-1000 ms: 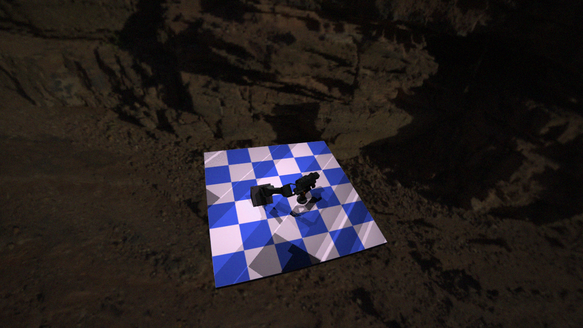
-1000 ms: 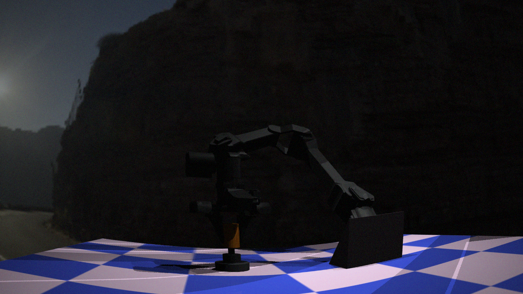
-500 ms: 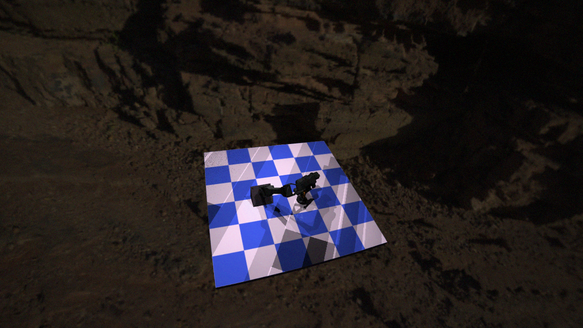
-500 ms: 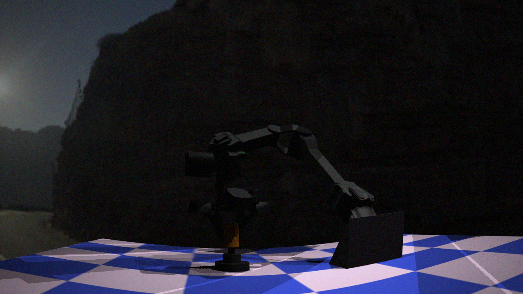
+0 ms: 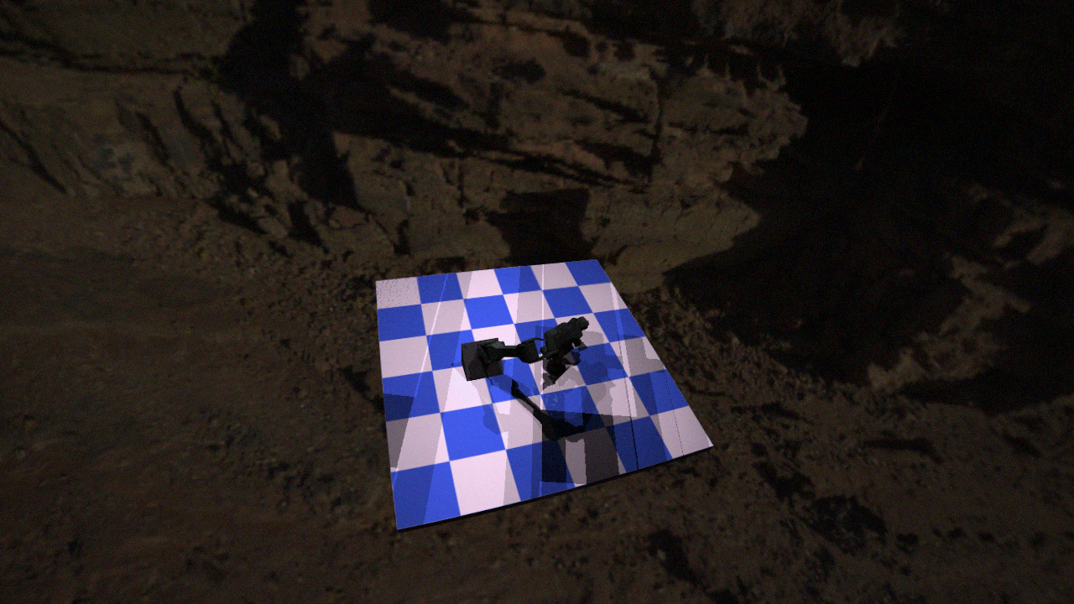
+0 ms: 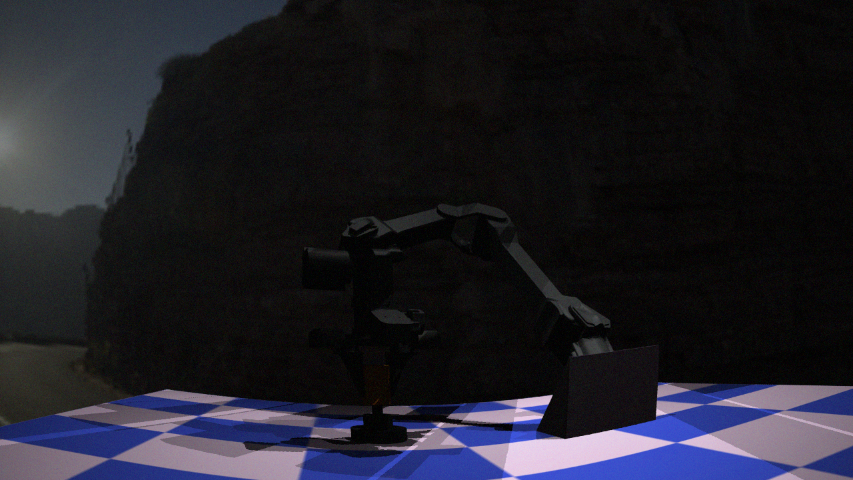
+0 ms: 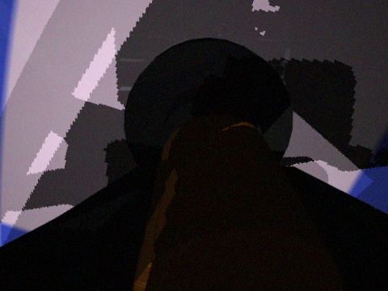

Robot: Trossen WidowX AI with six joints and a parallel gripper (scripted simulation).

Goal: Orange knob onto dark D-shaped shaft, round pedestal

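My gripper tip is 20 mm below the orange knob. The rest, counted from my gripper tip: pedestal: 40 mm below.
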